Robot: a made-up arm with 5 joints.
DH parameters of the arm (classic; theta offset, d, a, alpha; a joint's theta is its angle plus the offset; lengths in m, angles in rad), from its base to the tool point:
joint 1: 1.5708 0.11 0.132 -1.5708
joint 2: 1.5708 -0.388 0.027 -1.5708
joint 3: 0 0.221 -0.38 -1.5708
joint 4: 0 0.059 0.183 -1.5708
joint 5: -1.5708 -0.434 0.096 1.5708
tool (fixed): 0 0.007 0 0
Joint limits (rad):
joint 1: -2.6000..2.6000
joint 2: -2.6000..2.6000
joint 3: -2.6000..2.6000
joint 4: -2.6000..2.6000
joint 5: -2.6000..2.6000
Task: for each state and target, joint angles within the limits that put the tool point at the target. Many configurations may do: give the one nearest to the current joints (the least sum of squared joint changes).
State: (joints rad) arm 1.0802 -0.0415 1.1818 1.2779 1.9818
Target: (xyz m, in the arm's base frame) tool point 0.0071 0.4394 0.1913
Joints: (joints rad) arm 0.8090 -0.4229 1.2632 1.9413 2.1574
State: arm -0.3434 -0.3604 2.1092 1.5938 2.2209
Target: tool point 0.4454 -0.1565 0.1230
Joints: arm -0.5302 -0.3570 2.1199 1.4007 2.2203
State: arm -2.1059 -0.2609 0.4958 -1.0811 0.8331
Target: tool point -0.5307 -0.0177 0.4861
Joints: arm -1.3919 0.0386 1.1243 -0.9196 0.6504
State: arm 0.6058 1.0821 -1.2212 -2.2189 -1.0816
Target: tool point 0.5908 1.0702 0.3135
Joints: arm 0.8423 1.3484 -1.1823 -1.9229 -0.9146
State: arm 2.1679 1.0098 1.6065 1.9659 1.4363
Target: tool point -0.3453 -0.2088 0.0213
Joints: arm 2.5006 0.4912 1.8243 2.2685 0.9564
